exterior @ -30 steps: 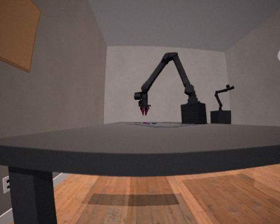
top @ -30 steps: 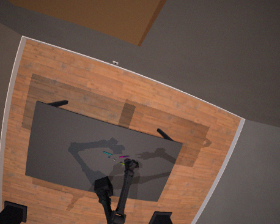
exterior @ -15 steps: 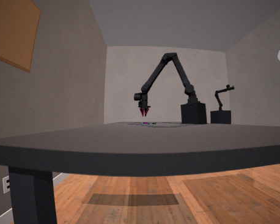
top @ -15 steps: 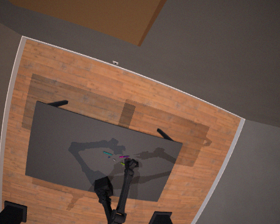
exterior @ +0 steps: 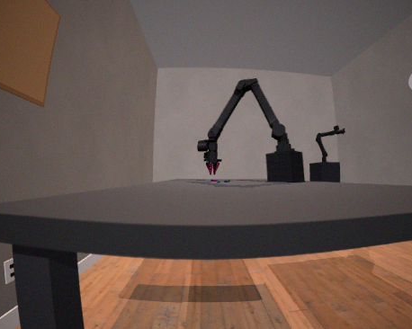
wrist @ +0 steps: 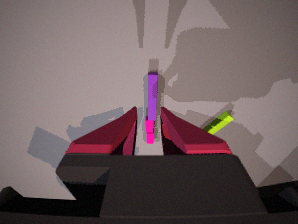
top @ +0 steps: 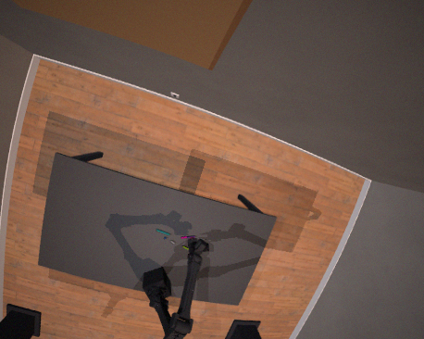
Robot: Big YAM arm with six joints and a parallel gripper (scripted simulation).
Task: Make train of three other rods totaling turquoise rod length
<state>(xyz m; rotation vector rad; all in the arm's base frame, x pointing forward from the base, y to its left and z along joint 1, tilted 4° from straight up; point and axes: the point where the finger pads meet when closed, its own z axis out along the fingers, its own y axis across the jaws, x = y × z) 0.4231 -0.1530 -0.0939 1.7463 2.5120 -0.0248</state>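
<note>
Now: the purple rod 40 mm below my hand. Round my hand: blue rod 60 mm behind, 190 mm to the left, 40 mm below; then lime rod 100 mm behind, 10 mm to the left, 40 mm below; then grey rod 80 mm behind, 120 mm to the left, 40 mm below.
</note>
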